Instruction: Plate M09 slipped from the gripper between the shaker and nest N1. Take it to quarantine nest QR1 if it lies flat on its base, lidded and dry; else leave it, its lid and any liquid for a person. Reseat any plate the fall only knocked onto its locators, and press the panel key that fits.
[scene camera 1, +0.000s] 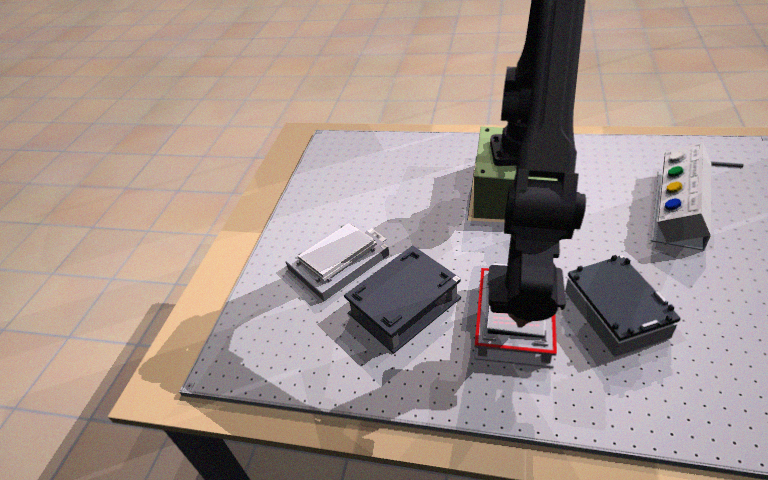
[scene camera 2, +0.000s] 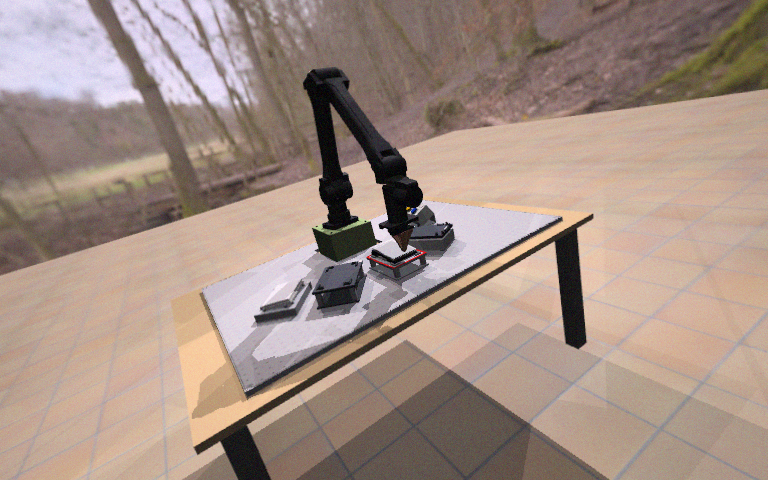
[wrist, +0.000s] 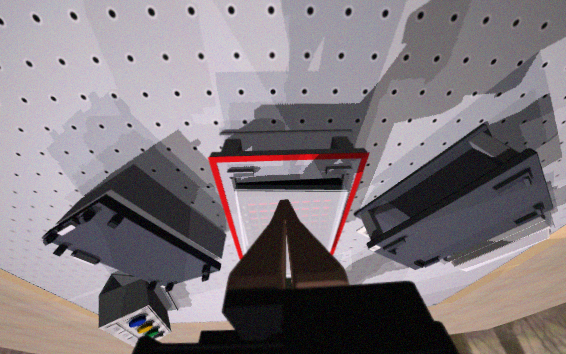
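Pixels of known places: gripper, fingertip midpoint: (scene camera 1: 519, 324) (scene camera 2: 404, 251) (wrist: 284, 205); arm's base at its link origin: (scene camera 2: 340, 224).
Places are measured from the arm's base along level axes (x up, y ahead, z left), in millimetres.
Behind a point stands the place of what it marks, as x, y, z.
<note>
My gripper (scene camera 1: 521, 323) {-34, 402, -64} (scene camera 2: 403, 247) {-34, 402, -64} (wrist: 284, 205) {-34, 402, -64} is shut and empty, its tips down at the lidded plate (scene camera 1: 532, 330) {-37, 413, -47} (scene camera 2: 389, 249) {-30, 348, -74} (wrist: 260, 216) {-35, 392, -43}. This plate shows faint pink wells and sits in the red-bordered nest (scene camera 1: 479, 316) {-54, 369, -122} (scene camera 2: 382, 263) {-53, 360, -122} (wrist: 290, 158) {-54, 430, -75}. In the wrist view a dark gap shows along its near edge; its far part is hidden behind the fingers. A white plate (scene camera 1: 336, 251) {-51, 203, -371} (scene camera 2: 278, 297) {-51, 216, -399} lies on the grey base at the far left and looks slightly tilted. The key panel (scene camera 1: 682, 226) {-46, 196, 249} (wrist: 120, 304) {-44, 198, 253} has white, green, yellow and blue keys. Labels are unreadable.
A dark raised nest (scene camera 1: 404, 291) {-41, 318, -242} (scene camera 2: 339, 277) {-42, 321, -253} (wrist: 465, 220) {-41, 325, -244} with corner locators stands left of the red-bordered nest in scene camera 1. A dark block with pegs (scene camera 1: 623, 300) {-39, 361, 101} (wrist: 125, 240) {-39, 379, 94} stands to its right. The green arm base (scene camera 1: 489, 195) {-44, 77, -72} (scene camera 2: 342, 240) {-34, 79, -62} is behind.
</note>
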